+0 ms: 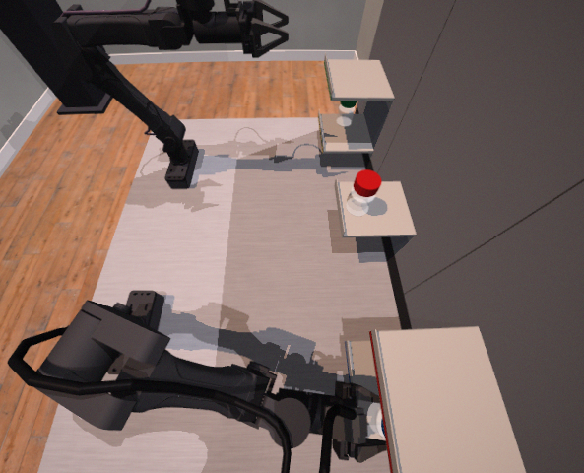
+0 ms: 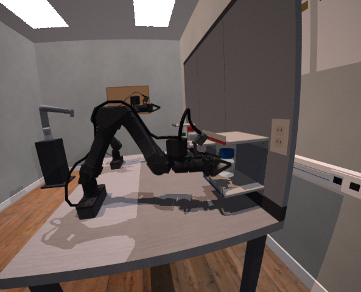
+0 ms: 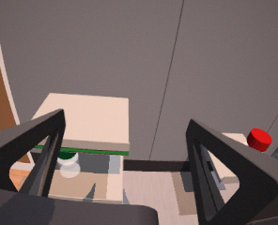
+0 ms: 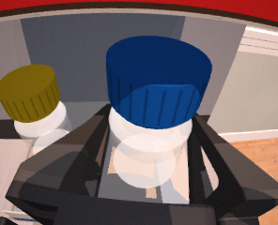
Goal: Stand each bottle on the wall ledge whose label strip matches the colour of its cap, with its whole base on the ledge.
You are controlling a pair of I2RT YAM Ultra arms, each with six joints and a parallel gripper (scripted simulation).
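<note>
The green-capped bottle lies 300 mm below my left hand, 220 mm ahead of it and 130 mm to the left of it. The rest, counted from my left hand: grey wall panel (320 mm ahead, 300 mm to the right); red-capped bottle (320 mm to the right, 200 mm below, 180 mm ahead); yellow-capped bottle (650 mm to the right, 300 mm below, 220 mm ahead).
Right now my right hand is 1 cm above the blue-capped bottle. From my right hand the other things lie so: grey wall panel: 14 cm ahead, 45 cm to the left, 25 cm above; then red-capped bottle: 44 cm to the left, 4 cm above; then yellow-capped bottle: 5 cm ahead, 10 cm to the left, 5 cm below.
</note>
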